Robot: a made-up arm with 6 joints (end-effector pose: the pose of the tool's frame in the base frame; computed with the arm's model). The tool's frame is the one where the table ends.
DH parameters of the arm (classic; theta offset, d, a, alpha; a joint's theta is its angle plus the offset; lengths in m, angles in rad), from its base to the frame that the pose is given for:
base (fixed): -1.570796 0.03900 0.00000 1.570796
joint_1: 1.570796 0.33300 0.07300 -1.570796
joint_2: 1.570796 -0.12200 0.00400 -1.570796
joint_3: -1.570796 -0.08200 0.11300 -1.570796
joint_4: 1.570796 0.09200 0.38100 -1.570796
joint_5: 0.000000 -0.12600 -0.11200 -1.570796
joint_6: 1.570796 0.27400 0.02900 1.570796
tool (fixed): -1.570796 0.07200 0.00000 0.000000
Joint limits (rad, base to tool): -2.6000..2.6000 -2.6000..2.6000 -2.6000..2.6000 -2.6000..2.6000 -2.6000..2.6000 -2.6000..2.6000
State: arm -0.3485 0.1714 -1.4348 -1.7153 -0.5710 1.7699
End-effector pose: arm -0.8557 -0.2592 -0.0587 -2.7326 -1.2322 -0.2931
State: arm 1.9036 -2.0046 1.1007 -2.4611 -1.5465 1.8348
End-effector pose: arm 0.0302 0.5100 -0.2579 -1.3103 1.0857 -2.1327
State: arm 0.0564 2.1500 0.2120 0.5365 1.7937 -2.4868
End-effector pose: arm -0.3062 -0.1166 -0.2773 1.9722 -0.3649 -0.4704
Working (the frame after each row of the table, in the pose's form):
after base (fixed): 0.0000 0.0000 0.0390 1.2092 -1.2092 -1.2092
after joint_1: -0.3330 0.0041 0.1119 -1.2506 -1.2506 -1.1820
after joint_2: -0.3352 -0.1179 0.1154 1.4813 -0.0773 -2.7389
after joint_3: -0.2796 -0.0112 0.0445 -1.9269 -2.0191 0.8578
after joint_4: -0.0323 -0.2331 -0.1635 1.0990 0.0155 -0.7162
after joint_5: -0.0301 -0.1713 -0.3204 -0.6615 -1.2396 0.0257
after joint_6: -0.2718 -0.0600 -0.2489 1.1426 -1.6615 0.5449

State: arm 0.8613 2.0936 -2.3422 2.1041 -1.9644 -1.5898
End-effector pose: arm -0.6508 0.1550 -0.2281 -0.1181 -0.7233 -0.6605
Working (the frame after each row of the table, in the pose's form):
after base (fixed): 0.0000 0.0000 0.0390 1.2092 -1.2092 -1.2092
after joint_1: -0.3330 0.0554 0.0866 -1.8095 -1.8095 -0.6703
after joint_2: -0.3350 -0.0267 0.1769 1.2649 -1.0056 -2.1889
after joint_3: -0.2235 -0.0559 0.2557 -1.6944 -0.7933 -1.1507
after joint_4: -0.4767 0.0970 -0.0015 -0.9372 0.3782 2.6719
after joint_5: -0.4738 -0.0332 -0.1084 -2.0401 -1.0633 0.3559
after joint_6: -0.6094 0.1320 -0.2823 -0.6021 -0.4331 0.8406

